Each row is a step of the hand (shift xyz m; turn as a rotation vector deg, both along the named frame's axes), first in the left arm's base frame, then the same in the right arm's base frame.
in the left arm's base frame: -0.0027 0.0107 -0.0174 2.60 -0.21 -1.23
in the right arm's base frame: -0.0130 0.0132 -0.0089 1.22 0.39 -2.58
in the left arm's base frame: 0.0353 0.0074 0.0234 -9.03 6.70 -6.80
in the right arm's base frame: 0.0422 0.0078 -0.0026 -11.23 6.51 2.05
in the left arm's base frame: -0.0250 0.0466 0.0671 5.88 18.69 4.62
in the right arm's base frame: 0.0238 0.0295 0.0766 7.65 18.15 4.14
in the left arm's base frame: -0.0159 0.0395 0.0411 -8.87 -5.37 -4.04
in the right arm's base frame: 0.0142 0.0286 0.0498 -9.47 -5.72 1.23
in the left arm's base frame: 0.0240 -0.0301 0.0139 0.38 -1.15 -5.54
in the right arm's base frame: 0.0271 -0.0285 -0.0114 -3.24 -0.04 -4.65
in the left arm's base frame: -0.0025 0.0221 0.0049 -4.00 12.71 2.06
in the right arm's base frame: 0.0014 0.0202 0.0103 -1.66 11.43 6.96
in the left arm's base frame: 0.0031 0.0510 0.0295 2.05 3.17 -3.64
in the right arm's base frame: 0.0216 0.0446 0.0320 -0.70 4.04 -3.27
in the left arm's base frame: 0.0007 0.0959 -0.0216 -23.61 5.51 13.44
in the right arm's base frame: -0.0123 0.0974 0.0055 -9.63 -0.42 25.99
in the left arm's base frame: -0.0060 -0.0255 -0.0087 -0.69 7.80 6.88
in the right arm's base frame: -0.0104 -0.0240 -0.0087 3.92 6.22 7.39
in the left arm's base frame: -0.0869 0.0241 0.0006 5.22 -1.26 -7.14
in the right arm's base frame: -0.0665 0.0112 0.0599 -0.52 0.82 -8.88
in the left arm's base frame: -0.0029 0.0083 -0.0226 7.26 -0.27 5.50
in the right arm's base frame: -0.0165 0.0118 -0.0132 9.10 -0.26 -0.44
